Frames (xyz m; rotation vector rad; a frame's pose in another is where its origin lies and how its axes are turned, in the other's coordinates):
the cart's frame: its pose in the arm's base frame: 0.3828 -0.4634 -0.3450 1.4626 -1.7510 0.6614
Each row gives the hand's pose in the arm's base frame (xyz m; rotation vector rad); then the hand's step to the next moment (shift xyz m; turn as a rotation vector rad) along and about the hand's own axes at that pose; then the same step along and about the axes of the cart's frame.
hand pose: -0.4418 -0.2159 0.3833 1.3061 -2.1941 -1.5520
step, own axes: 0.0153 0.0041 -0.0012 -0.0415 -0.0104 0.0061
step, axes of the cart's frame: 0.0065 0.0081 0.0120 -0.0192 -0.0196 -0.0334
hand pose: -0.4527 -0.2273 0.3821 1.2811 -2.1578 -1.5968
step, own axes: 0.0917 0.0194 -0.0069 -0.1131 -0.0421 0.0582
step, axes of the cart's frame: 0.0352 0.0457 0.0742 -0.0910 -0.0331 -0.0926
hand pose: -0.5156 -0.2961 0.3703 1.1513 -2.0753 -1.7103
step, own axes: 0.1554 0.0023 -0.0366 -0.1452 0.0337 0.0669
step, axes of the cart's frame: 0.0560 0.0500 0.1409 -0.0462 -0.0055 -0.1566
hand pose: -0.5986 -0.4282 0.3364 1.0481 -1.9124 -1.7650
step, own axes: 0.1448 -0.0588 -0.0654 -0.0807 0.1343 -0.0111
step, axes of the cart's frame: 0.0249 -0.0021 0.1676 0.0932 -0.0023 -0.1264
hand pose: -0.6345 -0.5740 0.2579 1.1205 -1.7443 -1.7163
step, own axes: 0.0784 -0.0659 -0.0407 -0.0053 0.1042 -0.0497
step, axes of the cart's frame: -0.0145 -0.0254 0.1063 0.1075 -0.0170 -0.0389
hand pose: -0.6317 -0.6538 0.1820 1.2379 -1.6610 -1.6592
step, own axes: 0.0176 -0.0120 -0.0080 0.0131 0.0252 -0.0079
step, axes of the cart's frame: -0.0019 -0.0062 0.0218 0.0291 0.0035 0.0031
